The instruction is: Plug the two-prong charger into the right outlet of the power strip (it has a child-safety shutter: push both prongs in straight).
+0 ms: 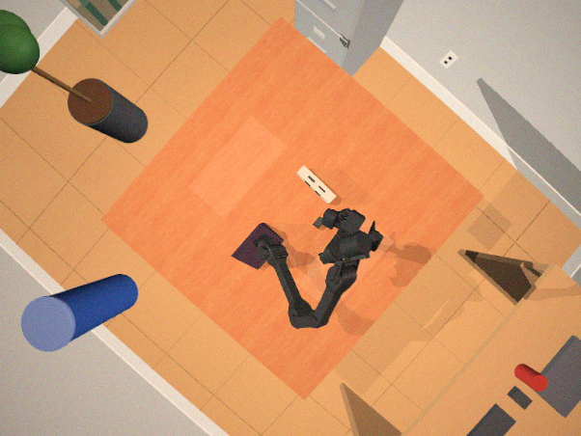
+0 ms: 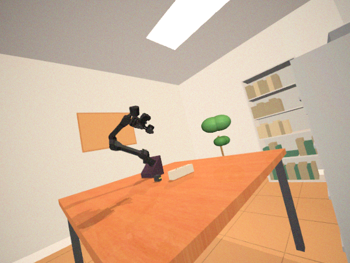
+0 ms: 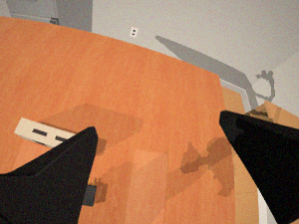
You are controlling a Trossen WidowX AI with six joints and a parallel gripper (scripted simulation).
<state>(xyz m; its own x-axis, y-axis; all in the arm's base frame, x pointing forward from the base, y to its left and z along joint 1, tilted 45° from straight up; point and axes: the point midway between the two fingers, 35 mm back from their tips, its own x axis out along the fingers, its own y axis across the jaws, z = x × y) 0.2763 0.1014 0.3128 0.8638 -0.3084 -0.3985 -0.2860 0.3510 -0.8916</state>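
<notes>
Right now the two-prong charger is 8 cm behind my gripper tip, 4 cm to the left of it and 32 cm below it.
</notes>
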